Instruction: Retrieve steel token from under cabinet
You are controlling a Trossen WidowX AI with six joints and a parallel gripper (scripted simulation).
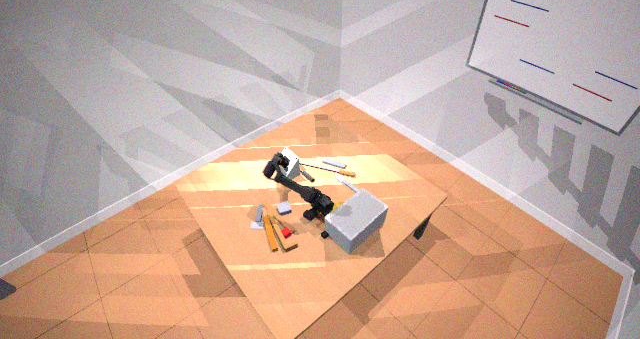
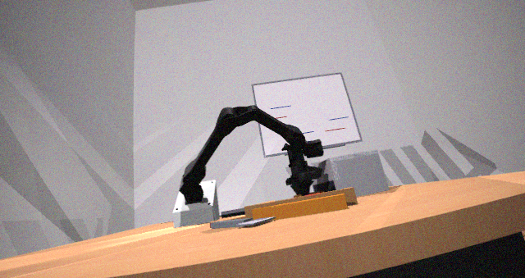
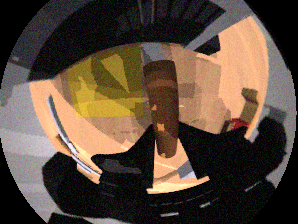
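Right now my gripper tip is 16 cm past the grey block, 13 cm to the left of it and 1 cm below it. The rest, counted from my gripper tip: orange bar 6 cm behind, 28 cm to the right; then thin wooden stick 14 cm behind, 19 cm to the right; then red block 1 cm behind, 21 cm to the right, 1 cm above.
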